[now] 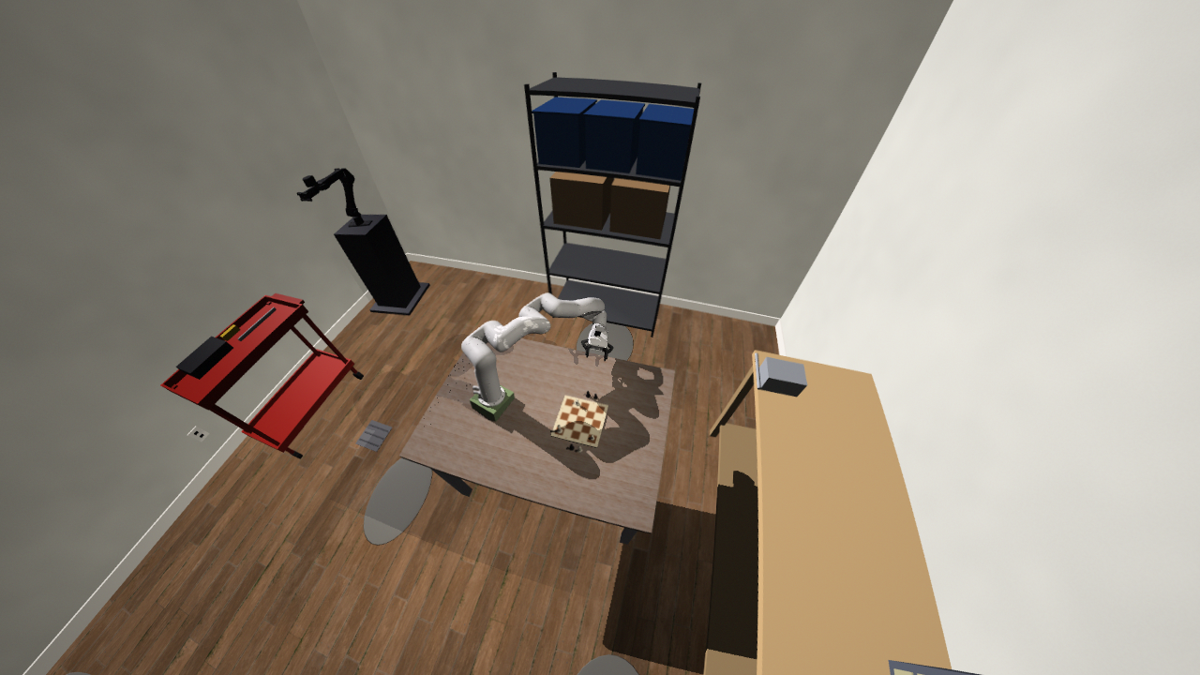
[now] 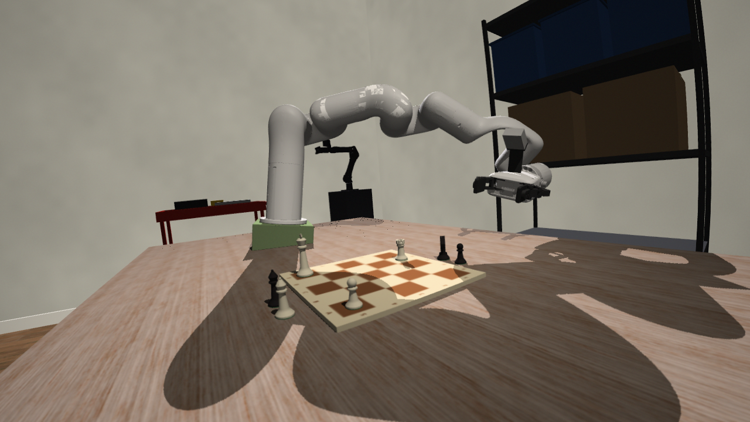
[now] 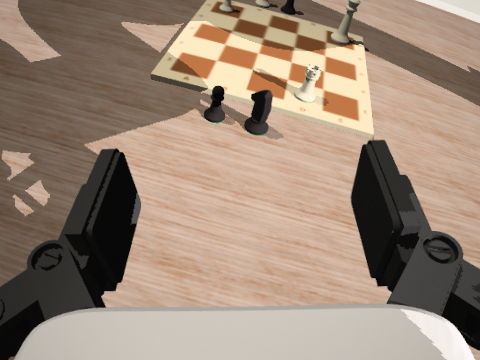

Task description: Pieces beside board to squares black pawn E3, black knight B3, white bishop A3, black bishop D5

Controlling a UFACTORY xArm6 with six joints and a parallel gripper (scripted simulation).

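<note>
My hand is 170 mm to the left of the black pawn, 90 mm above it and 20 mm short of it. Round my hand: chessboard 300 mm to the right, 100 mm below, 40 mm behind; then tall white piece 370 mm to the right, 130 mm behind, 70 mm below; then tall black piece 170 mm to the right, 90 mm below, 20 mm behind.
</note>
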